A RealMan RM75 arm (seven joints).
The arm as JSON. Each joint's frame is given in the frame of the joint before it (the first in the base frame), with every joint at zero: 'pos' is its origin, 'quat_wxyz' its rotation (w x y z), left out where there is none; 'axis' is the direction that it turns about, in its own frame. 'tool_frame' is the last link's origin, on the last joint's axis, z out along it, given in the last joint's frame.
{
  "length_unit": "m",
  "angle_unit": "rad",
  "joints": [
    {
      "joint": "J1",
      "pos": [
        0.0,
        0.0,
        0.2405
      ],
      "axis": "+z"
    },
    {
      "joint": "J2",
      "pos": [
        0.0,
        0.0,
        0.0
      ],
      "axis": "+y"
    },
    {
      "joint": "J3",
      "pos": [
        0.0,
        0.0,
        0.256
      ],
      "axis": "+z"
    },
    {
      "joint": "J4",
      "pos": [
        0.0,
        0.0,
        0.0
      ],
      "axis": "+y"
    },
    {
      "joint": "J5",
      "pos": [
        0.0,
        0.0,
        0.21
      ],
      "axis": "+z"
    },
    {
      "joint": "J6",
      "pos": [
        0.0,
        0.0,
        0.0
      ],
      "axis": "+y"
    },
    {
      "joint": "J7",
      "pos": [
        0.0,
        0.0,
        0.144
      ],
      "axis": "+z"
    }
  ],
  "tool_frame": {
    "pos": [
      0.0,
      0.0,
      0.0
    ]
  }
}
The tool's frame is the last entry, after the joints.
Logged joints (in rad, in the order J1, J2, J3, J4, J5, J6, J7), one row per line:
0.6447, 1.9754, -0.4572, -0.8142, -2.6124, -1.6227, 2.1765
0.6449, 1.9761, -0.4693, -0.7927, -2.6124, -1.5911, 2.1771
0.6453, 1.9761, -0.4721, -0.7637, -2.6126, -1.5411, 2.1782
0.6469, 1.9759, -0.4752, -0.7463, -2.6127, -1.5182, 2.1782
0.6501, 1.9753, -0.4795, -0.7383, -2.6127, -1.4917, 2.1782
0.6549, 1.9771, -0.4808, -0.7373, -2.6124, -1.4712, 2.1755
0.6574, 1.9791, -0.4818, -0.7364, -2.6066, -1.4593, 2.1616
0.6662, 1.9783, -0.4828, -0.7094, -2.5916, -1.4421, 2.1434
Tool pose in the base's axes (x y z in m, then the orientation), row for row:
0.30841, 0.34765, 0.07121, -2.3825, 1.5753, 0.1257
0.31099, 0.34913, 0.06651, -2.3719, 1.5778, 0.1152
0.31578, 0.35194, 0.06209, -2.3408, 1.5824, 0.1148
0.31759, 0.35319, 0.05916, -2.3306, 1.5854, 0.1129
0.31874, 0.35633, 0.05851, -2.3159, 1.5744, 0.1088
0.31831, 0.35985, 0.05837, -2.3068, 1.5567, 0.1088
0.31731, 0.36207, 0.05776, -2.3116, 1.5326, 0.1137
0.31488, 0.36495, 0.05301, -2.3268, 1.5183, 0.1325
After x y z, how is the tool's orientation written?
As a rotation vector, in radians.
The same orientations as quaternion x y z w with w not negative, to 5 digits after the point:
-0.82504, 0.54551, 0.04353, 0.14084
-0.82317, 0.54758, 0.03998, 0.14475
-0.81761, 0.55271, 0.04010, 0.15625
-0.81557, 0.55480, 0.03951, 0.15962
-0.81452, 0.55373, 0.03827, 0.16874
-0.81515, 0.55009, 0.03845, 0.17733
-0.81887, 0.54291, 0.04028, 0.18186
-0.82300, 0.53703, 0.04687, 0.17907

